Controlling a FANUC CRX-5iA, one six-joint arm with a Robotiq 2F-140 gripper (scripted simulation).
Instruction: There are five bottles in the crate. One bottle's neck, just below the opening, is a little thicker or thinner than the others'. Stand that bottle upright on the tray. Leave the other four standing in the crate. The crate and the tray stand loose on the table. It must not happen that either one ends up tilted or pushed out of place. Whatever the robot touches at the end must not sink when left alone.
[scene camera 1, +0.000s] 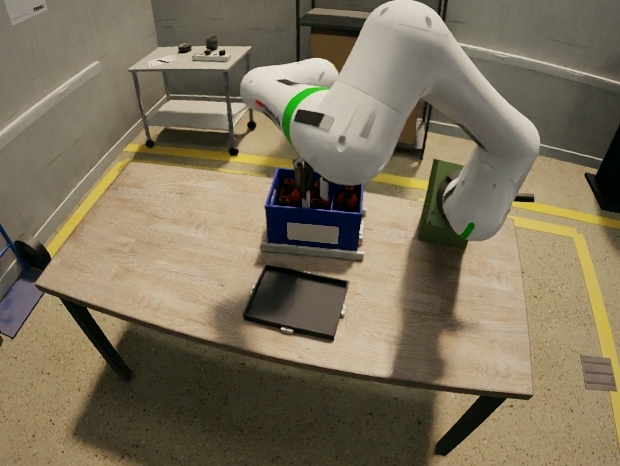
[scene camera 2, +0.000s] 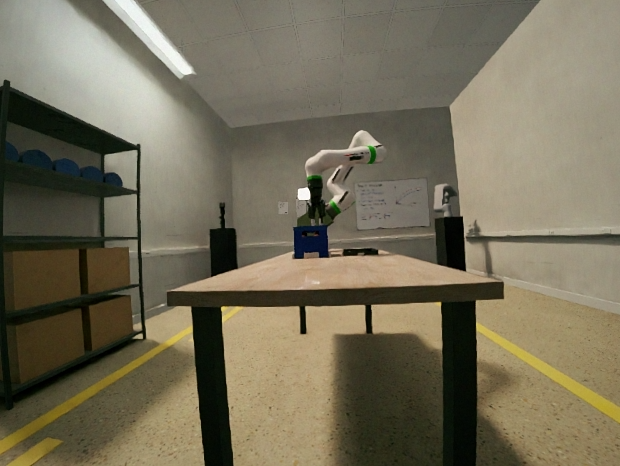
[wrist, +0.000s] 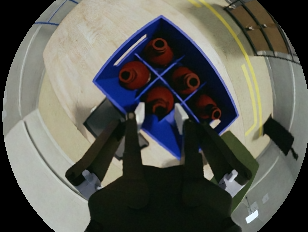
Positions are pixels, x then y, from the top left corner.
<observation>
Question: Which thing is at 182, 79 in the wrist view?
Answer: A bottle.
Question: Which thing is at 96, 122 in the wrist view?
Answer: A black tray.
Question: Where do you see a black tray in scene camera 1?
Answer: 282, 297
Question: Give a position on a bottle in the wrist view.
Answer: At 159, 95
</observation>
